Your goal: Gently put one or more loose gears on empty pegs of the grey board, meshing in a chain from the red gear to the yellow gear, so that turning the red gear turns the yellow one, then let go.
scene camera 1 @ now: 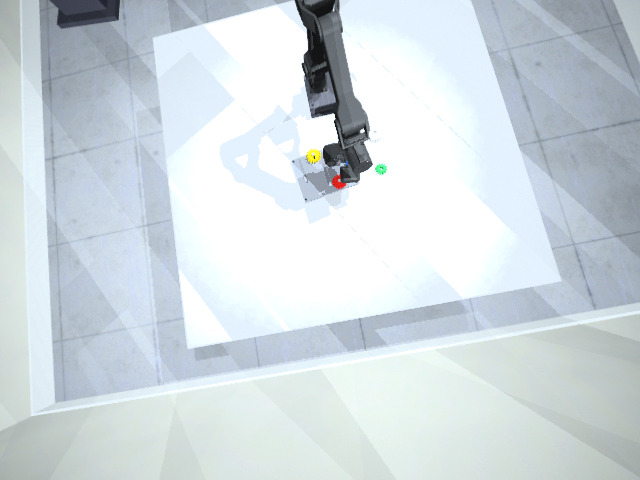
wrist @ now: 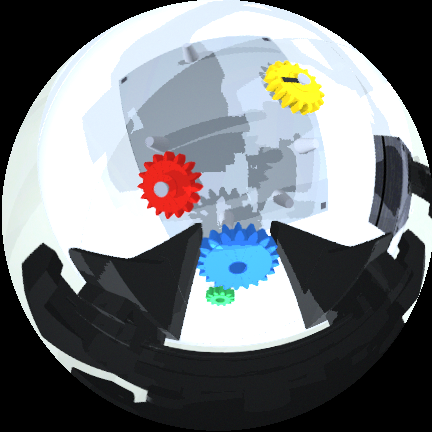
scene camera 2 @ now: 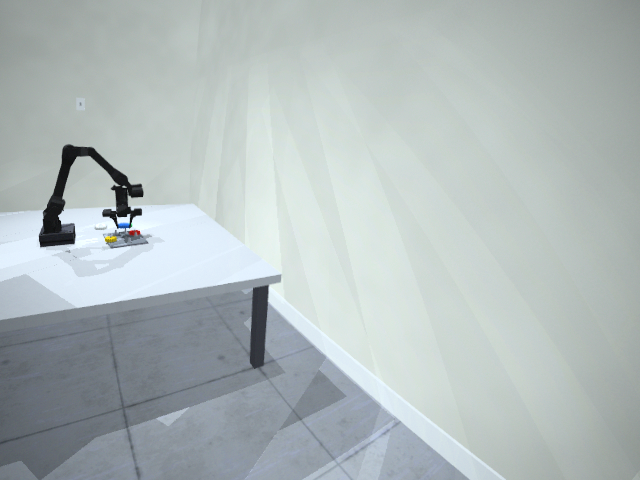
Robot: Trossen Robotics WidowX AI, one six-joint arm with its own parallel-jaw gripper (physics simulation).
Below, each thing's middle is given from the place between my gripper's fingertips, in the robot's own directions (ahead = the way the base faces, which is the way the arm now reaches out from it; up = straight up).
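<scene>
The blue gear (wrist: 236,257) is here, and my gripper is 10 mm below it and 30 mm to the right of it. Counting from my hand, there's a red gear (wrist: 168,168) 50 mm ahead, 10 mm below and 30 mm to the right, and a yellow gear (wrist: 282,77) that's 120 mm to the right, 50 mm behind and 10 mm below. The grey board (scene camera 1: 318,175) is 80 mm to the right of my hand, 10 mm ahead of it and 20 mm below it.
</scene>
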